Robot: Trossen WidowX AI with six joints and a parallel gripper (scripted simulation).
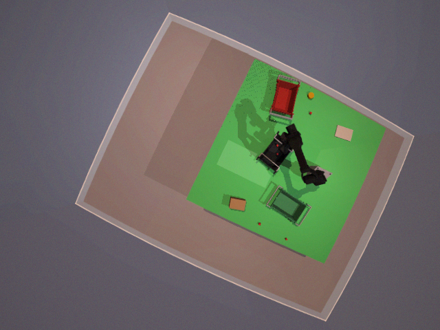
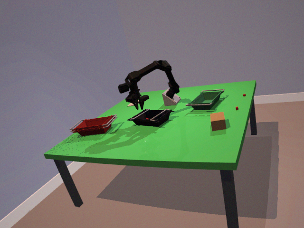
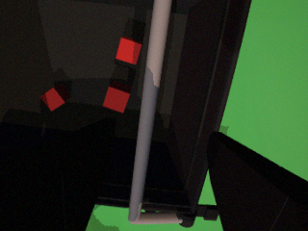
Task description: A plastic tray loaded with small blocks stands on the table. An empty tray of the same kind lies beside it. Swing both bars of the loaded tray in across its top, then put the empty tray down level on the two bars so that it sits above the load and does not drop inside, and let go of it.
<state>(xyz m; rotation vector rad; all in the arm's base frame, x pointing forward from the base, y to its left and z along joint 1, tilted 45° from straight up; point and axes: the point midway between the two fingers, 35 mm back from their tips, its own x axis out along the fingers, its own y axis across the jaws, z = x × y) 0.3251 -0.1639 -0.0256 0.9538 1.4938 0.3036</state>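
My gripper tip is now 19 cm past the green tray, 45 cm to the right of it and 5 cm above it. Round my gripper tip: brown box 20 cm ahead, 55 cm to the left, 6 cm below; tan flat plate 50 cm behind, 27 cm to the right, 9 cm below.
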